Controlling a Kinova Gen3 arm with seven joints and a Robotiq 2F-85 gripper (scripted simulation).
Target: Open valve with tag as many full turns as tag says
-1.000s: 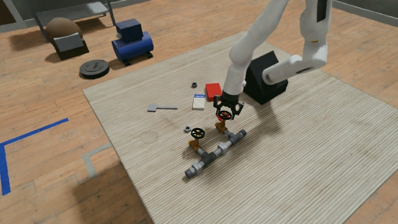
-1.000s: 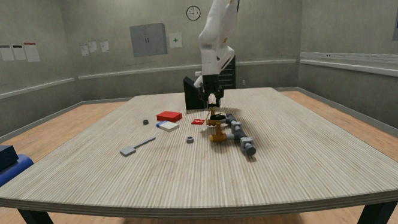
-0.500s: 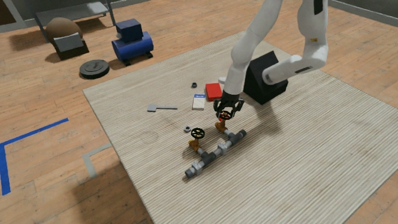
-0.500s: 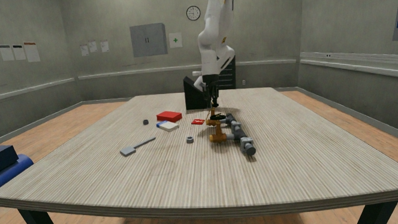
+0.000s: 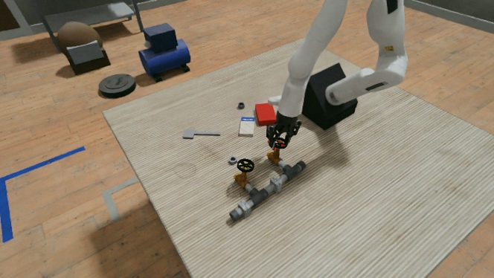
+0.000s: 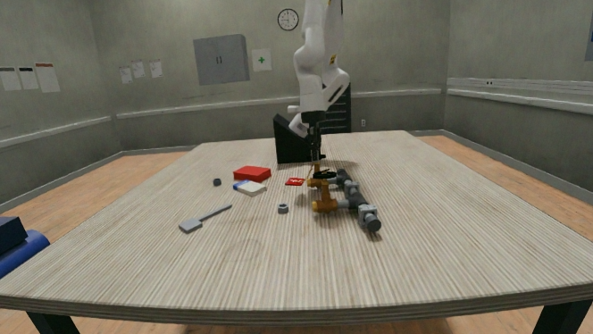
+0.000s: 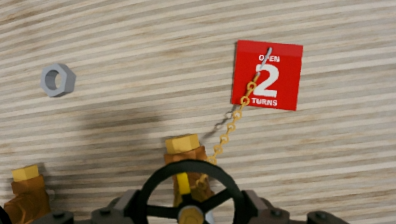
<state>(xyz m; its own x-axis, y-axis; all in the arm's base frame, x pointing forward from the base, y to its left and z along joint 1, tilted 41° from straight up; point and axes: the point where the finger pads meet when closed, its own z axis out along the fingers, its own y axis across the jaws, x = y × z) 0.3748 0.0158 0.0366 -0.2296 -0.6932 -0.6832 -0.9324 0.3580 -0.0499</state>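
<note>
Right now my hand is 100 mm above the red tag, 80 mm to the left of it and 70 mm past it. The rest, counted from my hand: nut (130 mm ahead, 120 mm to the right, 100 mm below); then red box (230 mm to the right, 150 mm behind, 90 mm below); then grey flat tool (340 mm to the right, 150 mm ahead, 100 mm below).
</note>
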